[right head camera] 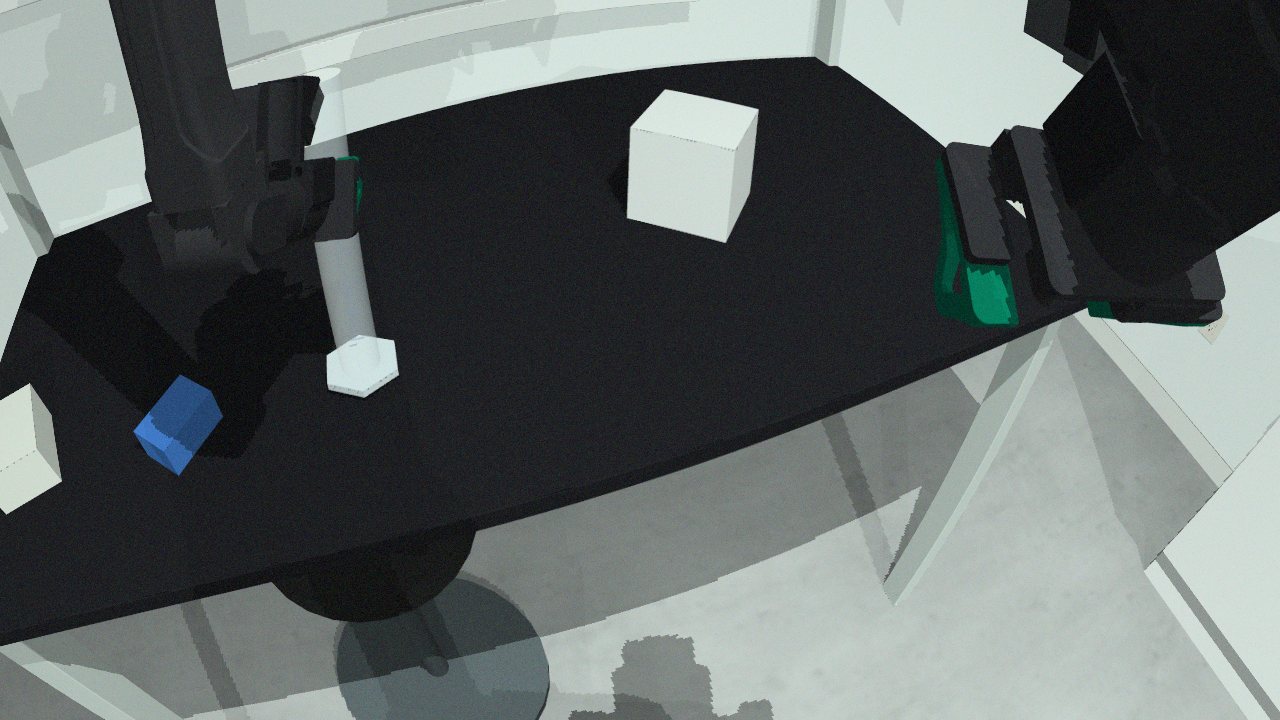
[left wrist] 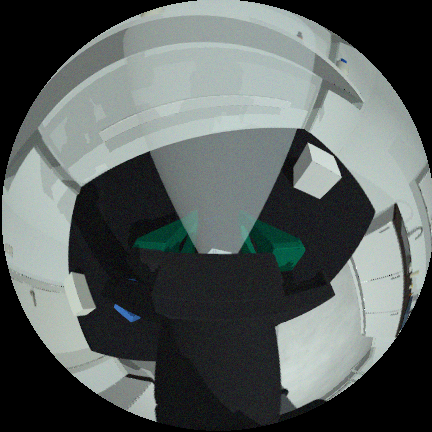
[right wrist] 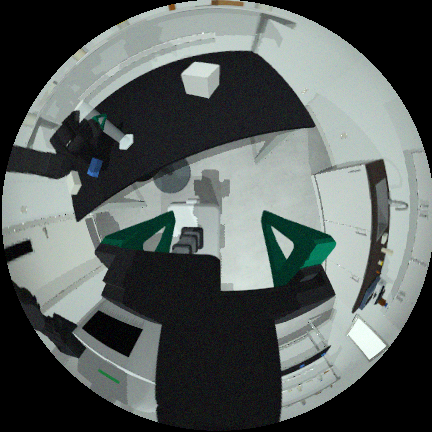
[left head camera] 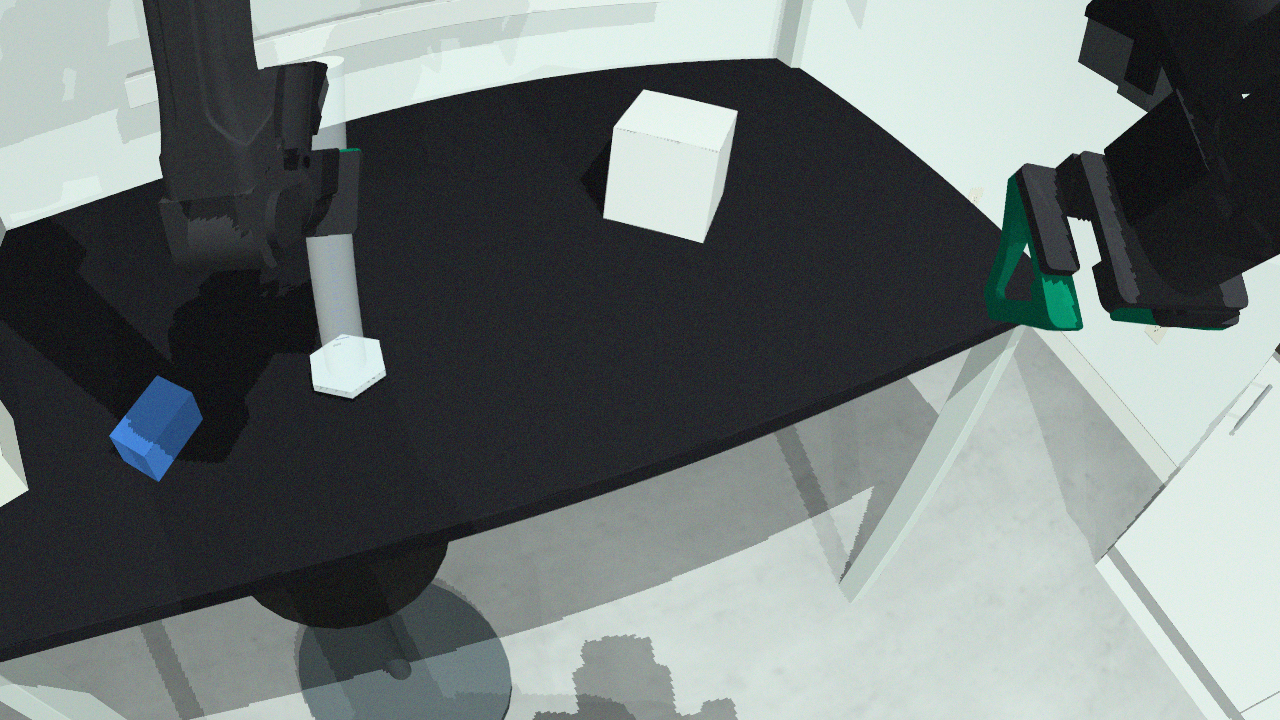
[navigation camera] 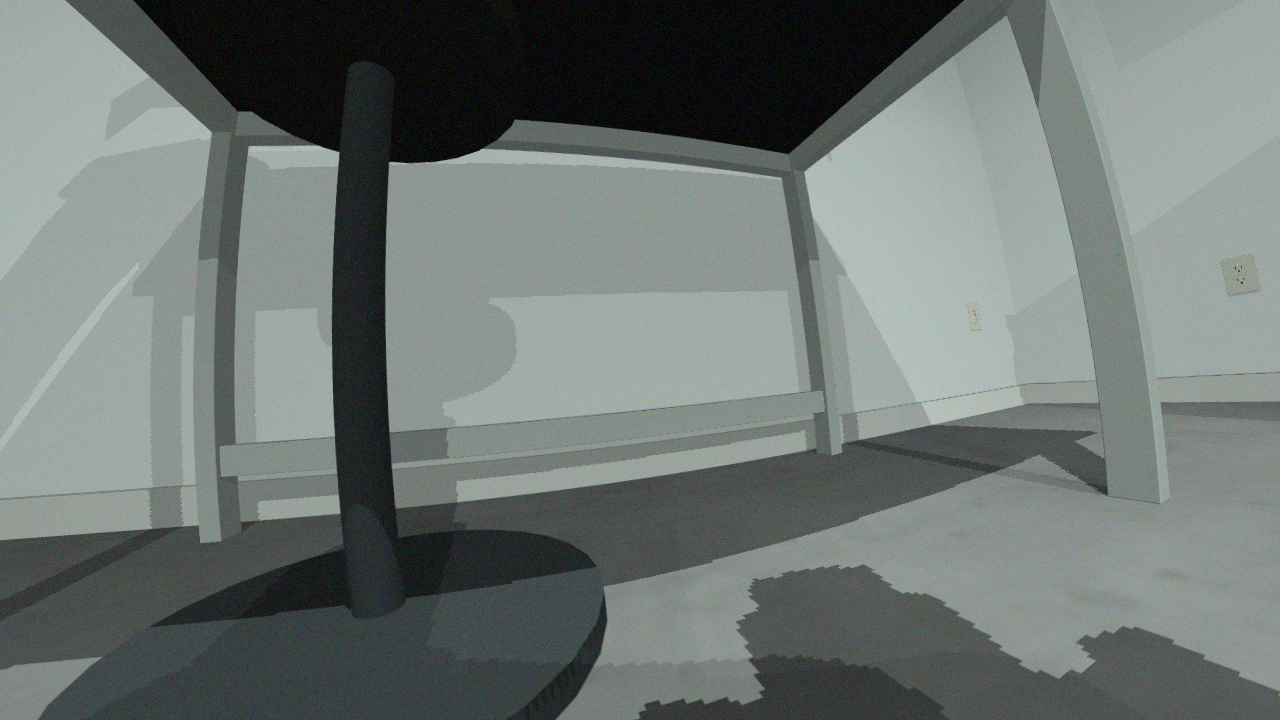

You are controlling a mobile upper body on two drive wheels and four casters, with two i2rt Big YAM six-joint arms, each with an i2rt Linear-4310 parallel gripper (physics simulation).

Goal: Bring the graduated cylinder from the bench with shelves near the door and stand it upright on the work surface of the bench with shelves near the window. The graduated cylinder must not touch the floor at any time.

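Places are measured from the left arm's base along level axes (x ahead, y left, z up), in centimetres.
Pixels of known places: left gripper, fingertip midpoint: (right head camera: 339, 191) (left wrist: 217, 214) (right wrist: 102, 116); right gripper, fingertip midpoint: (right head camera: 1019, 301) (right wrist: 217, 214) (left head camera: 1054, 306).
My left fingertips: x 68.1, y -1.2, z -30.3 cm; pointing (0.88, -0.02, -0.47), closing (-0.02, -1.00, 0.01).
Behind a point stands the place of what it marks.
The graduated cylinder (left head camera: 334, 277) @(x 62.8, y -2.0, z -36.8 cm) (right head camera: 346, 295) @(x 62.7, y -2.1, z -38.5 cm) (left wrist: 223, 175) (right wrist: 114, 132) @(x 63.5, y -3.1, z -38.3 cm), clear grey with a white hexagonal foot, is upright at the black bench top (left head camera: 501, 358) @(x 65.5, y -17.4, z -49.6 cm) (right head camera: 537, 358) @(x 65.5, y -19.7, z -49.6 cm) (right wrist: 225, 110) @(x 76.0, y -47.8, z -49.6 cm). Its foot appears to be on the surface. My left gripper (left head camera: 340, 186) @(x 68.1, y -1.2, z -30.3 cm) (right head camera: 345, 192) @(x 68.1, y -1.2, z -30.3 cm) (left wrist: 217, 214) @(x 68.1, y -1.2, z -30.3 cm) (right wrist: 102, 116) @(x 68.1, y -1.2, z -30.3 cm) is shut on its tube, well above the foot; in the left wrist view the green fingers stand on both sides of the tube. Part of the tube is hidden by the gripper in the head views. My right gripper (left head camera: 1096, 308) @(x 33.8, y -44.9, z -13.9 cm) (right head camera: 1049, 304) @(x 33.8, y -44.9, z -13.9 cm) (right wrist: 217, 214) @(x 33.8, y -44.9, z -13.9 cm) is open and empty, near the bench's right end.
A white box (left head camera: 671, 170) @(x 85.9, y -35.3, z -40.7 cm) (right head camera: 689, 170) @(x 85.9, y -35.3, z -40.8 cm) (left wrist: 316, 172) @(x 87.2, y -32.2, z -39.8 cm) (right wrist: 201, 80) @(x 85.0, y -37.5, z -39.0 cm) stands toward the back. A blue block (left head camera: 156, 428) @(x 52.1, y 18.2, z -45.6 cm) (right head camera: 179, 425) @(x 52.0, y 17.8, z -45.6 cm) and a cream block (right head camera: 26, 447) @(x 46.2, y 38.0, z -43.8 cm) (right wrist: 74, 182) @(x 47.1, y 37.0, z -44.6 cm) lie left of the cylinder. A round stool base (left head camera: 402, 671) @(x 64.2, y 6.7, z -133.6 cm) (navigation camera: 501, 608) @(x 66.8, y -5.0, z -138.0 cm) stands under the front edge, beside bench legs (navigation camera: 1118, 358) @(x 82.2, y -88.0, z -120.5 cm).
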